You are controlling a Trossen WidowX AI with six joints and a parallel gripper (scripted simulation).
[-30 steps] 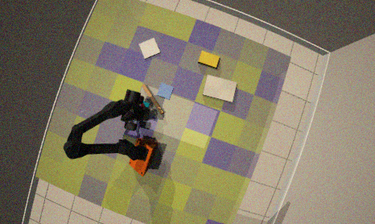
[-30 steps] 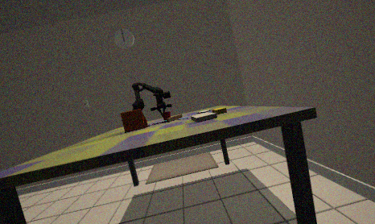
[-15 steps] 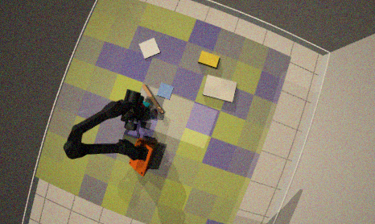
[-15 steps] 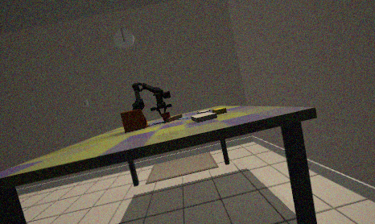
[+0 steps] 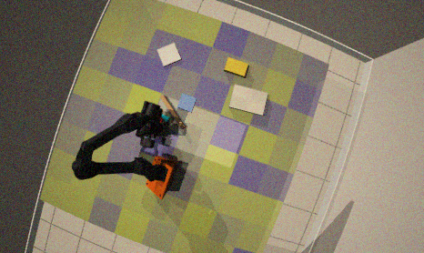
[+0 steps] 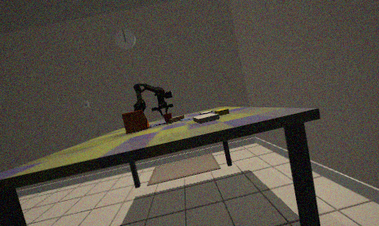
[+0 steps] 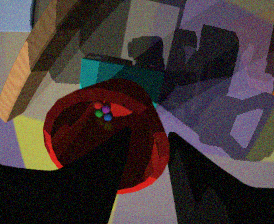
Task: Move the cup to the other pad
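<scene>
The red cup is 30 mm ahead of my gripper tip and 10 mm below it. Also, from my gripper tip: teal block 30 mm ahead, 60 mm below; then light blue pad 170 mm ahead, 110 mm to the right, 60 mm below; then white pad 390 mm ahead, 60 mm to the left, 50 mm below.
</scene>
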